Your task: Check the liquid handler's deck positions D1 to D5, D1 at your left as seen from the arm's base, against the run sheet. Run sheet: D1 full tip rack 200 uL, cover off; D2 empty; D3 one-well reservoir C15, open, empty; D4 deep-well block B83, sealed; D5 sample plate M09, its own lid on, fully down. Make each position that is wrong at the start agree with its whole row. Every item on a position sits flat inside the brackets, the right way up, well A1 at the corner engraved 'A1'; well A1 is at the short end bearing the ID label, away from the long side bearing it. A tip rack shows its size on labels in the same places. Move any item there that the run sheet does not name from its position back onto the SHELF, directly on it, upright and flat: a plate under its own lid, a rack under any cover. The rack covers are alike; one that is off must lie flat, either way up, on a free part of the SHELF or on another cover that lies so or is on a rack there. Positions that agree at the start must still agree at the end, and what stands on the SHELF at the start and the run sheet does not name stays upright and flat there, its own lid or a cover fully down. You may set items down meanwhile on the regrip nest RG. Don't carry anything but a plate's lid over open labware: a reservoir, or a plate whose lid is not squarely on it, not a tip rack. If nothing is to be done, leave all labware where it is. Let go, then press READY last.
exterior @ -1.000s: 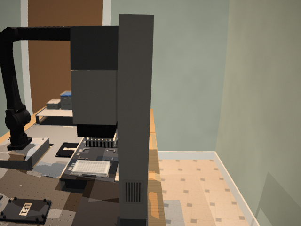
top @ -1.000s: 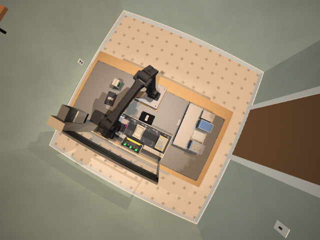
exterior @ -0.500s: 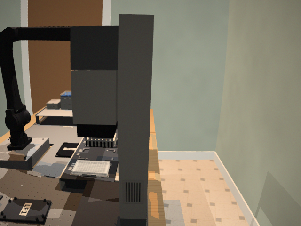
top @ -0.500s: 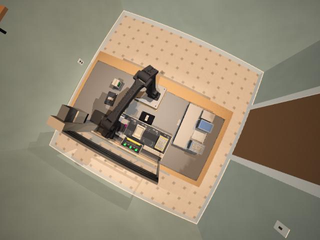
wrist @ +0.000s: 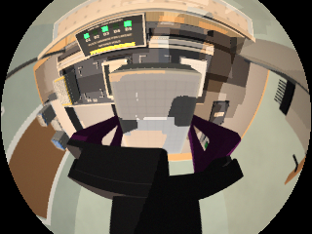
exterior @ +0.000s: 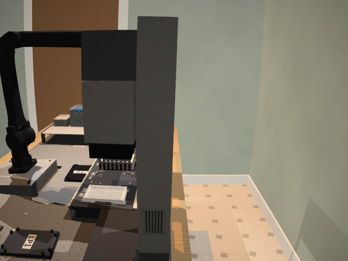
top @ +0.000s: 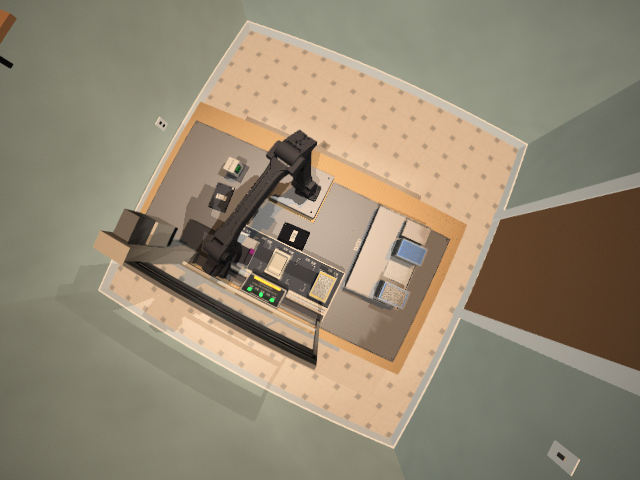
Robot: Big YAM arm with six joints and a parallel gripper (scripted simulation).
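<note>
My gripper is now 10 mm above the pale block. Round my hand: pipetting head: 350 mm to the right, 100 mm above, 70 mm ahead; then cream reservoir: 220 mm below, 120 mm to the left, 10 mm ahead; then regrip nest: 280 mm below, 150 mm behind, 130 mm to the left.
</note>
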